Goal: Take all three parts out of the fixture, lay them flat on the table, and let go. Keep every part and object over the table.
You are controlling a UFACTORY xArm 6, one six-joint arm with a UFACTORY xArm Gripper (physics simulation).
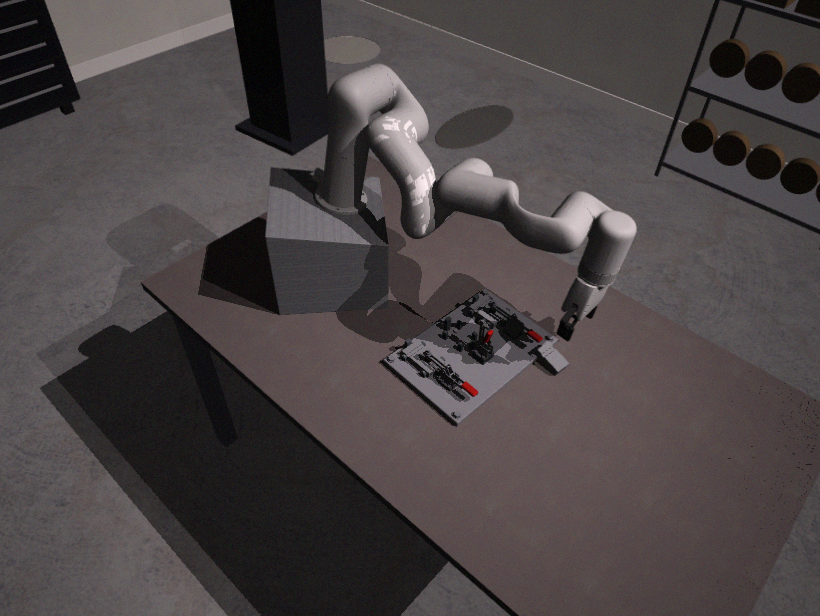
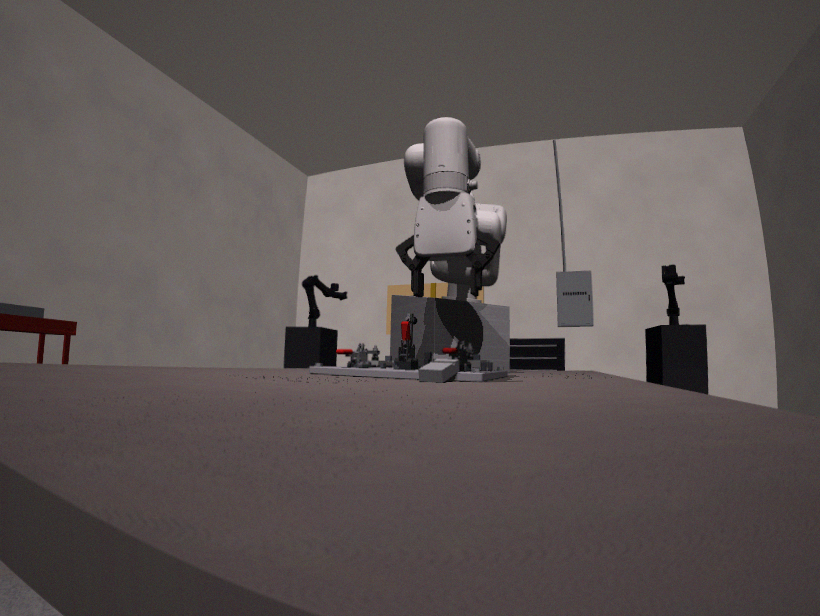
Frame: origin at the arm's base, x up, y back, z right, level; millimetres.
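Where they show: gripper, fingertip midpoint: (image 1: 574, 325) (image 2: 446, 296); arm's base, origin of the base link: (image 1: 340, 199) (image 2: 461, 301).
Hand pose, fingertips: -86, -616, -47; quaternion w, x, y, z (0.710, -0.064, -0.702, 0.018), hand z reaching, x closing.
Each offset is from my fingertips to the centre of the thing, as dx, dy, dz. "spot": to the spot under its first point. Level surfaces: height alone.
The fixture is a light grey plate {-127, +187, +96} (image 1: 487, 385) (image 2: 371, 373) on the table, with three dark toggle clamps. The near clamp's red handle {spot: -83, +120, +222} (image 1: 469, 388) (image 2: 344, 351) and the far clamp's red handle {spot: -79, +78, +10} (image 1: 534, 336) (image 2: 448, 350) lie low; the middle clamp's red handle {-65, +148, +104} (image 1: 489, 336) (image 2: 405, 329) stands up. A light grey block {-116, +25, +12} (image 1: 552, 358) (image 2: 435, 373) lies at the plate's outer edge, over the table; whether its inner end rests on the plate is unclear. Other parts cannot be told from the clamp hardware. My gripper (image 1: 578, 322) (image 2: 446, 291) is open and empty, above the block.
The table {dx -135} (image 1: 596, 477) (image 2: 397, 477) extends beyond the plate. The grey pedestal (image 1: 331, 275) (image 2: 410, 321) carrying the arm stands behind the fixture. The arm reaches over the plate's far side and casts shadows on it.
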